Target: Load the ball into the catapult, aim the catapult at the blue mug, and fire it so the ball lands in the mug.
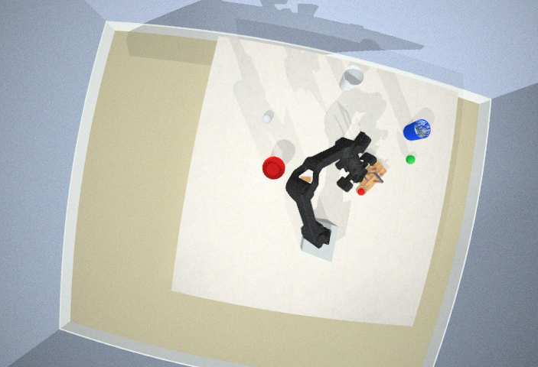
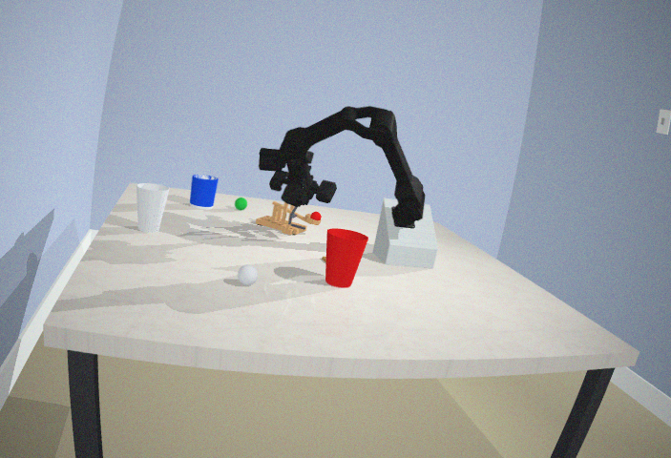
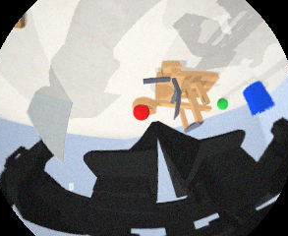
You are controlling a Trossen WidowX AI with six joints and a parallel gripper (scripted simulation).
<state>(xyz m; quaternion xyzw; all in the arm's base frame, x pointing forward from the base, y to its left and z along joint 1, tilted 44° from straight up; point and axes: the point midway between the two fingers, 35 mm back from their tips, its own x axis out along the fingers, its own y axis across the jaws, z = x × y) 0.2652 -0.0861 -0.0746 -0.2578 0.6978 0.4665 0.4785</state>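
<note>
Right now the red ball is 4 cm below my gripper tip, 4 cm behind it and 3 cm to the right of it. Round my gripper tip: small tan block (23 cm to the left, 10 cm below, 2 cm behind); then catapult (5 cm to the right, 5 cm below, 2 cm ahead); then green ball (28 cm to the right, 15 cm ahead, 8 cm below).
</note>
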